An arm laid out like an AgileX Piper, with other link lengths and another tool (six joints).
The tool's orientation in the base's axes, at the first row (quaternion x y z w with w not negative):
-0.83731, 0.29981, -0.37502, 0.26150
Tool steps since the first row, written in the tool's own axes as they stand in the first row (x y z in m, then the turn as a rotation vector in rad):
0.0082, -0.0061, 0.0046, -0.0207, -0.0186, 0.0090
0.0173, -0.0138, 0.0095, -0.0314, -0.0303, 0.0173
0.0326, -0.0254, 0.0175, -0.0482, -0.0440, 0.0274
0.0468, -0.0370, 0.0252, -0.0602, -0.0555, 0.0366
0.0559, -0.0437, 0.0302, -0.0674, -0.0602, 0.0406
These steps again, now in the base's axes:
0.0099, -0.0006, 0.0052, 0.0016, 0.0291, -0.0027
0.0210, -0.0006, 0.0118, 0.0059, 0.0463, -0.0048
0.0391, -0.0017, 0.0220, 0.0090, 0.0696, -0.0095
0.0563, -0.0020, 0.0319, 0.0133, 0.0878, -0.0129
0.0672, -0.0027, 0.0377, 0.0140, 0.0969, -0.0155

